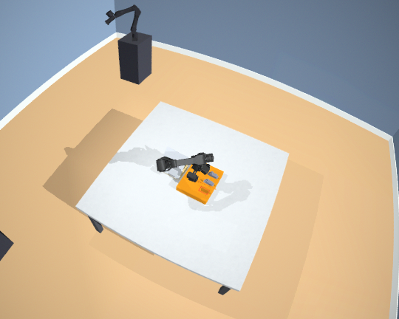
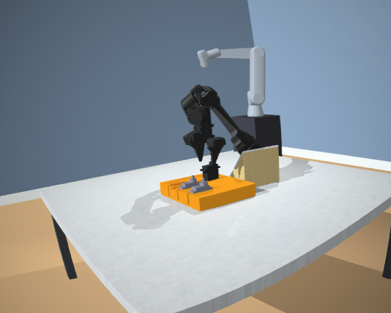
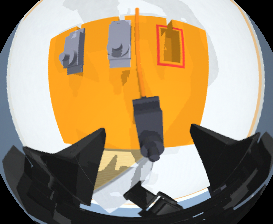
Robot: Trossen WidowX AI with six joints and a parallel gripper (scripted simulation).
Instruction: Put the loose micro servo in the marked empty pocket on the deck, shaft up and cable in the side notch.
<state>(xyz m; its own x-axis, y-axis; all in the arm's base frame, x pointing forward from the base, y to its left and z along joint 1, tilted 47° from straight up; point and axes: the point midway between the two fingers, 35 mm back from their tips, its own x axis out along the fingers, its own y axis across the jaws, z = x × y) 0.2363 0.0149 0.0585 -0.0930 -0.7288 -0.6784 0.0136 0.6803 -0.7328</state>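
Now: gripper tip 10 mm past the orange deck, 40 mm to the right of it and 90 mm above it.
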